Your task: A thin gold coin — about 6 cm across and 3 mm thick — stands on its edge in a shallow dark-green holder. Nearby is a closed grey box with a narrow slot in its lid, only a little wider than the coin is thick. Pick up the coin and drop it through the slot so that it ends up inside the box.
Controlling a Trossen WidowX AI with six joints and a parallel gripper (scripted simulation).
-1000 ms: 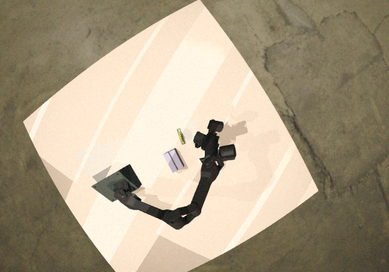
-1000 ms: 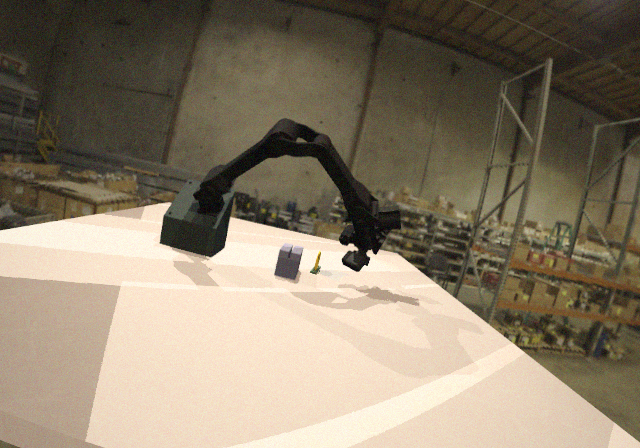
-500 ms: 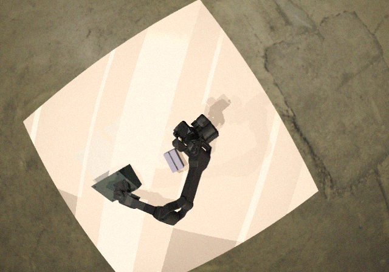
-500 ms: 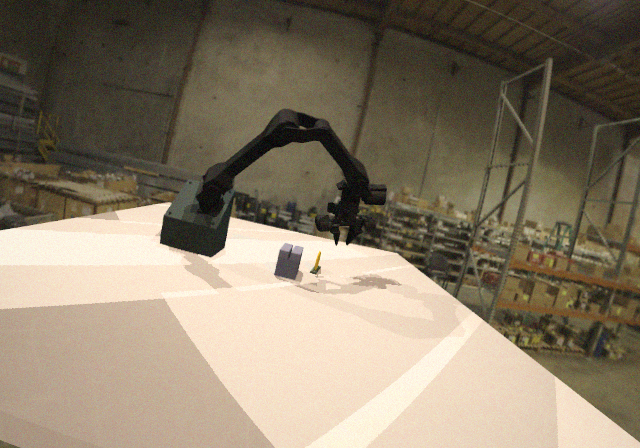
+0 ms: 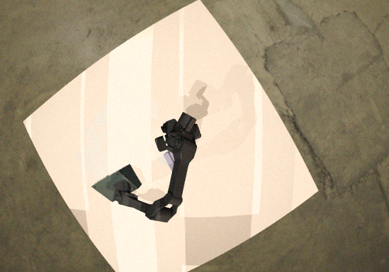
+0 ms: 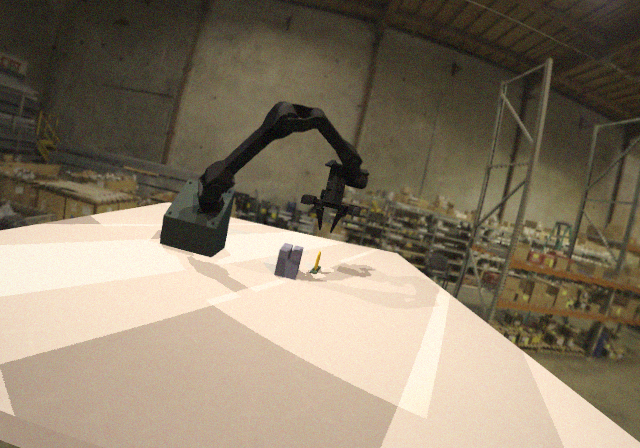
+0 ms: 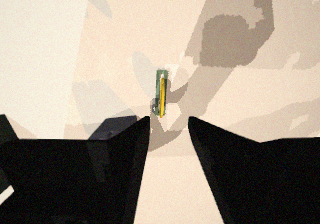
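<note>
Now: the gold coin 10 cm below my gripper tip and 1 cm to the right of it.
</note>
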